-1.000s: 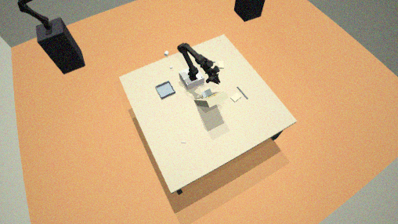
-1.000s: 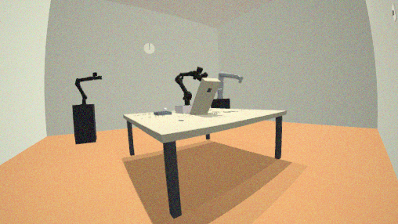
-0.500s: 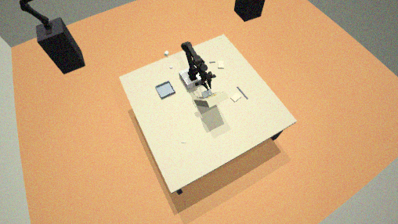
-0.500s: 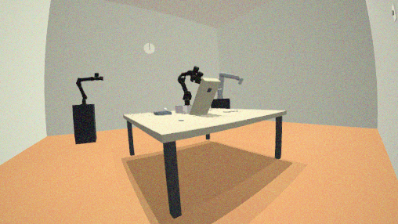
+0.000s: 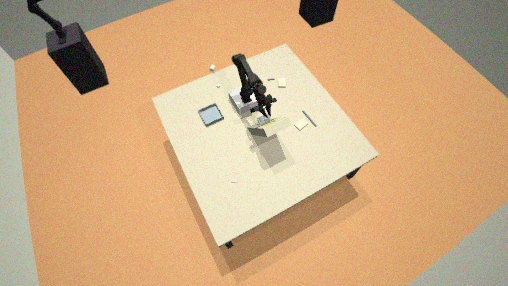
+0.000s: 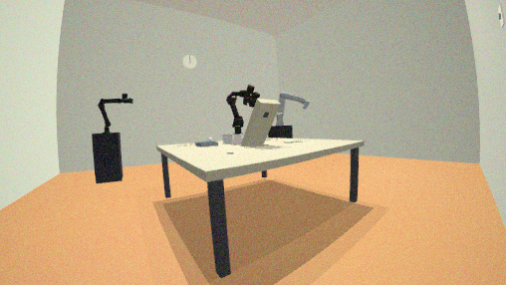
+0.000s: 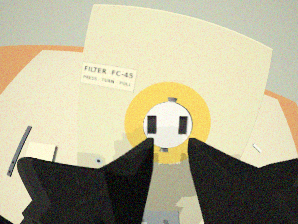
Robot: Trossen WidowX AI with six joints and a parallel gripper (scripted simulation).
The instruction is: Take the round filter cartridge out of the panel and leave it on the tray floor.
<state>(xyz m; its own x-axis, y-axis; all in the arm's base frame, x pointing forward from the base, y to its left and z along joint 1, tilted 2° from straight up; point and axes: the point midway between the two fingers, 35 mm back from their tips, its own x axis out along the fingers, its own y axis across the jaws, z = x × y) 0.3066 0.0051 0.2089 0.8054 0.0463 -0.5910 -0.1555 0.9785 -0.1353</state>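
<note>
My gripper tip is 4 cm short of the white round filter cartridge and 3 cm above it. From my gripper tip the other things lie so: service panel 11 cm below; then blue-grey tray 37 cm behind, 30 cm to the right, 27 cm below.
</note>
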